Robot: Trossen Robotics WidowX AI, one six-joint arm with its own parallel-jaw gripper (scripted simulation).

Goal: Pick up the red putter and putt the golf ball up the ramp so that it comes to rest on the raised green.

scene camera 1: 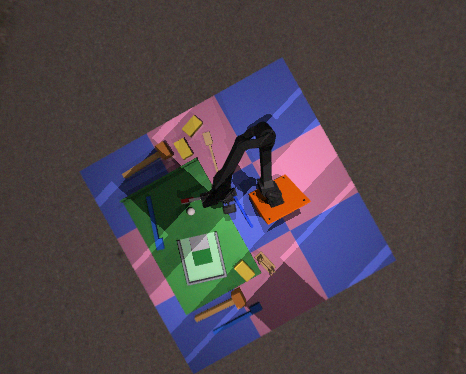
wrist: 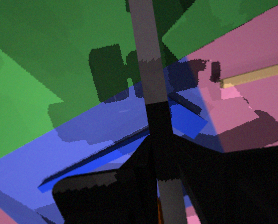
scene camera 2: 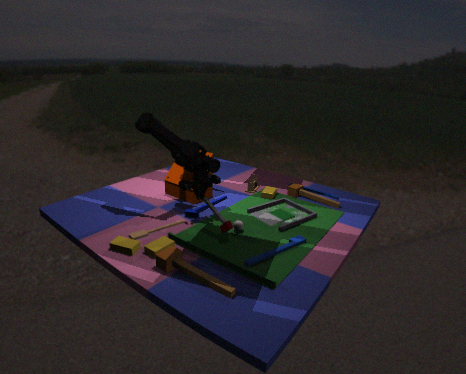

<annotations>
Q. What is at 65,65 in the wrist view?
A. A green mat.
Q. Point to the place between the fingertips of my gripper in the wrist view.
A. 158,138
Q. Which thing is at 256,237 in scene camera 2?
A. A green mat.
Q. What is my gripper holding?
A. A red putter.
</annotations>
